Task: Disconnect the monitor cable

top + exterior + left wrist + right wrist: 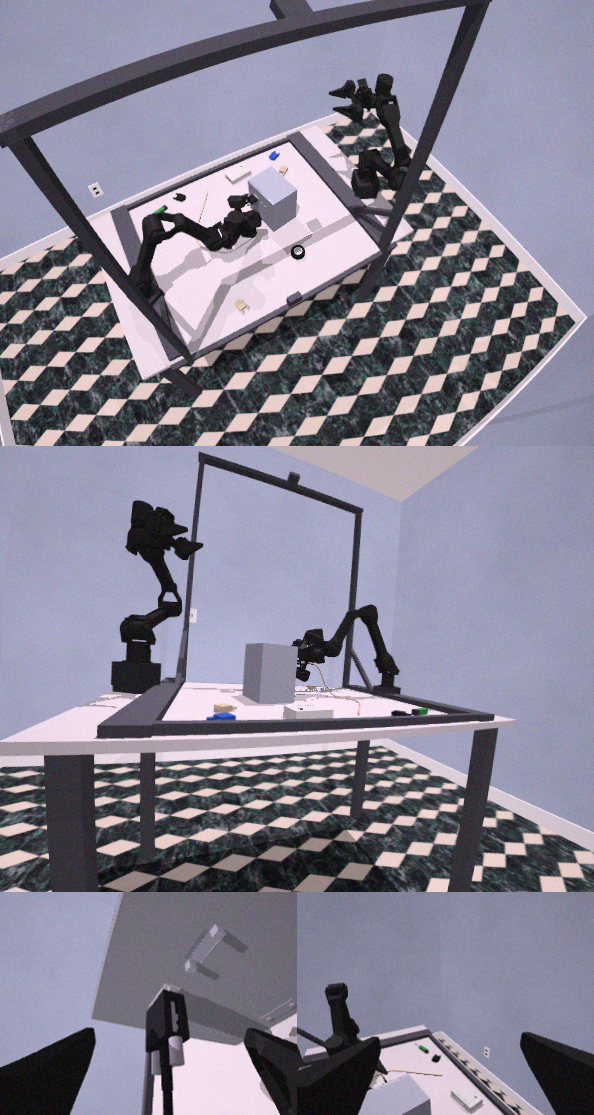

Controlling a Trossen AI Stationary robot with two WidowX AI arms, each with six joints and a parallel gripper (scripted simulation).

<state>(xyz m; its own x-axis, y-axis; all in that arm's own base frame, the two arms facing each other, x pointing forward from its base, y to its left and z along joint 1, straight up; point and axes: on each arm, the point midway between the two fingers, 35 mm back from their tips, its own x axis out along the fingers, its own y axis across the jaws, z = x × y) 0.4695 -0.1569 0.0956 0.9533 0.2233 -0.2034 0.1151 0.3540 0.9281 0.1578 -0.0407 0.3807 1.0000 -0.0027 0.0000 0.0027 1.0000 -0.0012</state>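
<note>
Right now my left hand is 3 cm short of the grey box, 12 cm to the left of it and 5 cm above it.
</note>
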